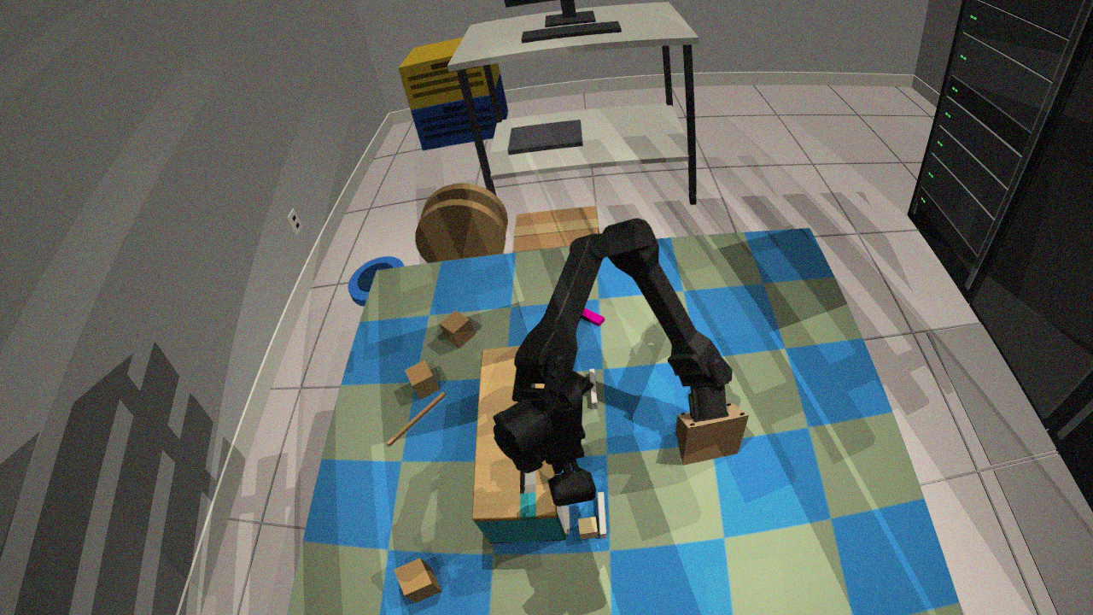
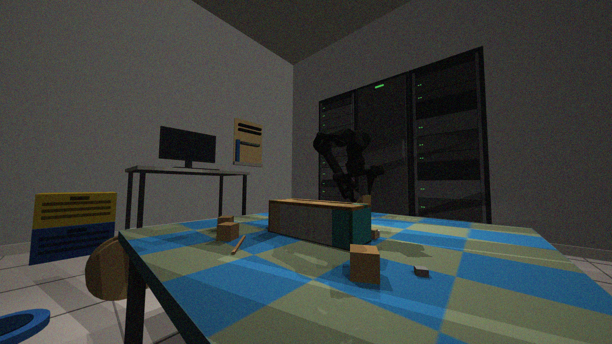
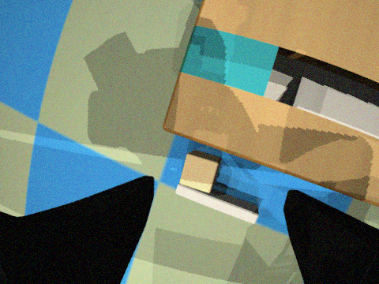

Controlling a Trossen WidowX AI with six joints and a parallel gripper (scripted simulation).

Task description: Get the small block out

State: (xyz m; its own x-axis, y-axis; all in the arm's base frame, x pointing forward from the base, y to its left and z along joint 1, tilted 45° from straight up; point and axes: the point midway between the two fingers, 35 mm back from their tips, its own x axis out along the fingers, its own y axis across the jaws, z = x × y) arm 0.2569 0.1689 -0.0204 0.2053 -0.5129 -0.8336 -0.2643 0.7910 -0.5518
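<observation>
My gripper tip is 3 cm past the tan block, 3 cm to the right of it and 14 cm above it. Round my gripper tip: long tan box: 5 cm ahead, 15 cm to the right, 9 cm below; then small metal piece: 19 cm ahead, 23 cm to the left, 15 cm below; then thin stick: 35 cm ahead, 25 cm to the right, 15 cm below.
</observation>
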